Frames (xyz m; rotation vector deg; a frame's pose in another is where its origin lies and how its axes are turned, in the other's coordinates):
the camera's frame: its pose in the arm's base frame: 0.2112 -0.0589 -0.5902 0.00 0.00 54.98
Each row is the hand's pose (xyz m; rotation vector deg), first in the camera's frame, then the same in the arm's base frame.
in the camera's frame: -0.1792 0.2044 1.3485 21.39 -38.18 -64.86
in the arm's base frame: -0.0590 -0.0884 0.7583 34.64 -22.71 -12.43
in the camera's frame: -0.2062 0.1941 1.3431 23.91 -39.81 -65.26
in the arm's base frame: -0.0661 -0.1164 0.7529 37.43 -22.96 -13.15
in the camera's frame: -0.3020 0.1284 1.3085 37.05 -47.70 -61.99
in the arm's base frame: -0.0673 -0.2325 0.7183 52.04 -23.91 -11.91
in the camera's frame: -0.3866 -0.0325 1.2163 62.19 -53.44 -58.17
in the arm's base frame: 0.0160 -0.3942 0.6261 75.83 -17.76 -12.38
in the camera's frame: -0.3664 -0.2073 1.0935 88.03 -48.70 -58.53
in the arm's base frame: 0.1707 -0.4779 0.5033 95.02 -2.43 -17.58
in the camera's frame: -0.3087 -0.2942 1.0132 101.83 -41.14 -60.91
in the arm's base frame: 0.2750 -0.4805 0.4230 102.63 9.87 -22.75
